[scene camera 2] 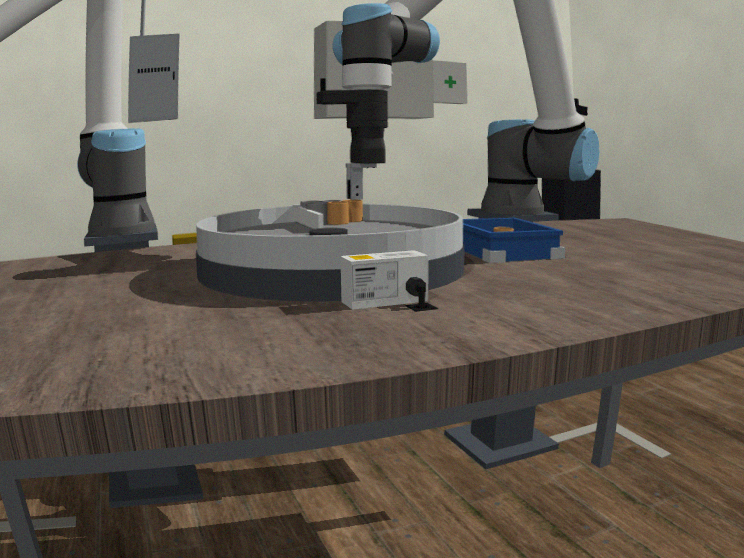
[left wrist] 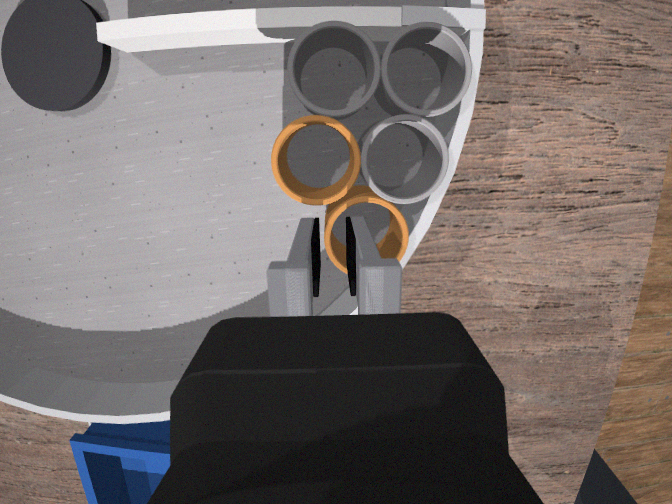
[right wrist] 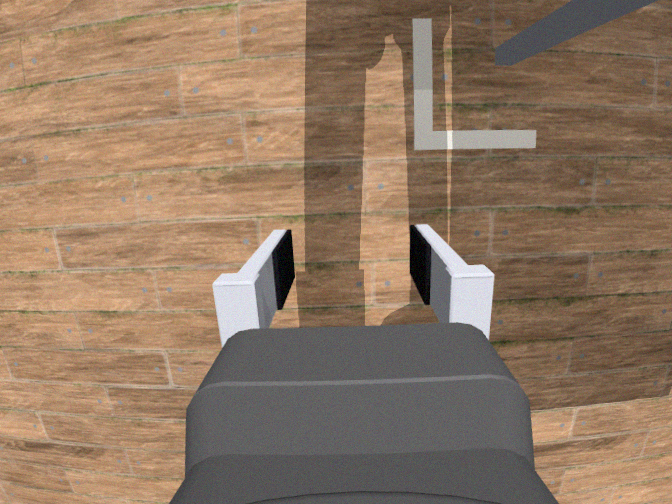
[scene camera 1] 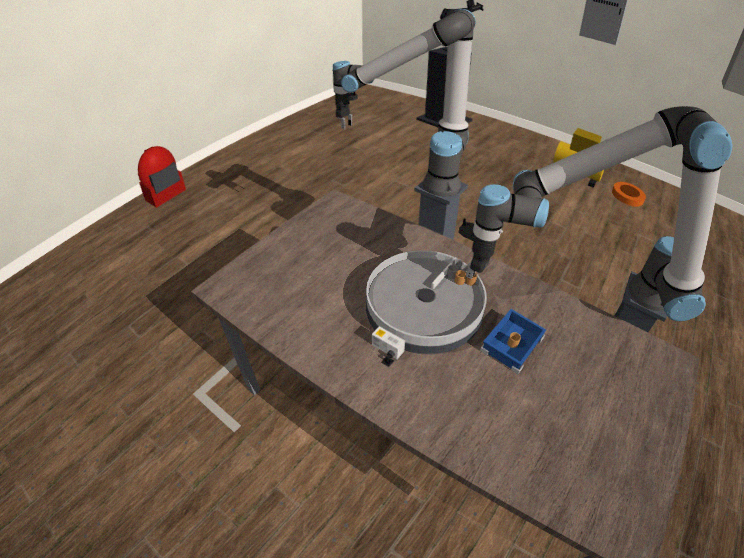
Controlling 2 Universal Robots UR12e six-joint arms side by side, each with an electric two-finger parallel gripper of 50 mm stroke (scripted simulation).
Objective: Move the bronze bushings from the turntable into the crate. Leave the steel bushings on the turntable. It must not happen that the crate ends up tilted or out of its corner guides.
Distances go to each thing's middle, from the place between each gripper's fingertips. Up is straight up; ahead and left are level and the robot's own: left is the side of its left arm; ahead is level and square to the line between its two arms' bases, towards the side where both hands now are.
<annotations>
Right now my left hand (scene camera 2: 354,198) is 9 cm short of the blue crate (scene camera 2: 524,243), 26 cm to the right of it and 9 cm above it. Round my left hand: turntable (scene camera 1: 401,294) (15 cm ahead, 8 cm to the right, 6 cm below).
Now: right hand 63 cm short of the turntable, 103 cm to the right of it and 13 cm above it. Round my right hand: blue crate 57 cm ahead, 137 cm to the left, 15 cm below.
</annotations>
